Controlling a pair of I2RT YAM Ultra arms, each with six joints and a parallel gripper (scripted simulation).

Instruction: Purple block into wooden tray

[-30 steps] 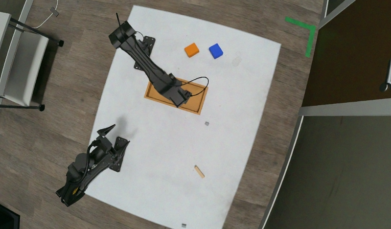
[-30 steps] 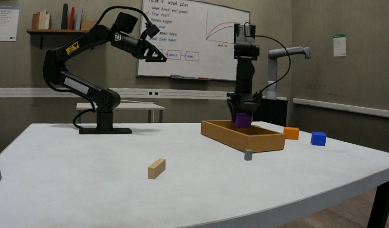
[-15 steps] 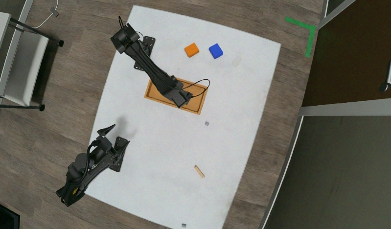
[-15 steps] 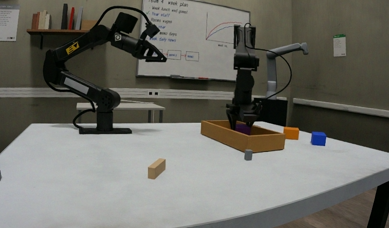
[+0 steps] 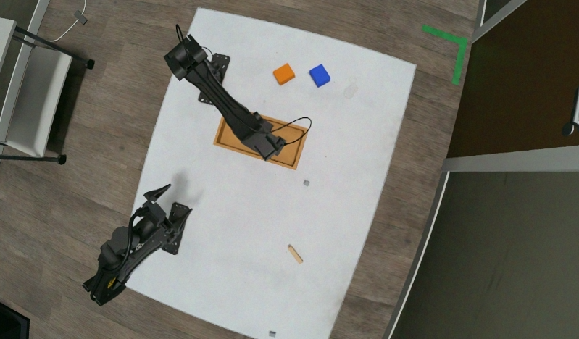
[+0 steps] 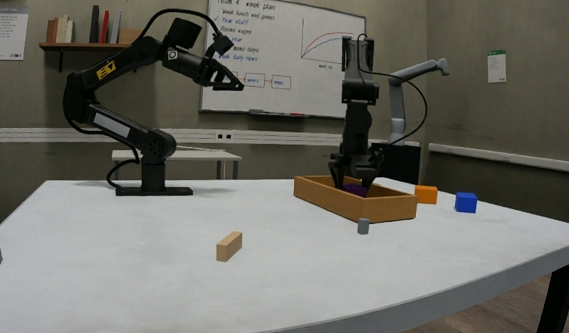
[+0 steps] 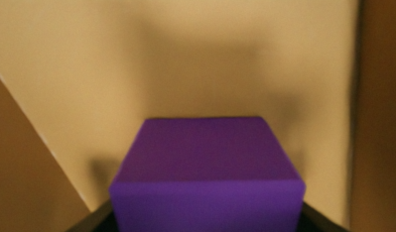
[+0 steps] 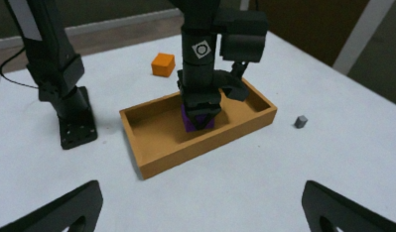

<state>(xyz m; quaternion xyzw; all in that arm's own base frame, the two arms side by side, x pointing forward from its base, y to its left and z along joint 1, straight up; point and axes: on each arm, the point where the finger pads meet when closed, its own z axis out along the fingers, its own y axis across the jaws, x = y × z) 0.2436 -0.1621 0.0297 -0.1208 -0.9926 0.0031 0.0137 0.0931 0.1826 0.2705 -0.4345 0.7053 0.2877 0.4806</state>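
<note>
Right now my left hand is right at the purple block. Also, from my left hand: wooden tray: 20 mm below; orange block: 20 mm ahead, 240 mm to the left, 10 mm below; blue block: 150 mm ahead, 270 mm to the left, 10 mm below.
</note>
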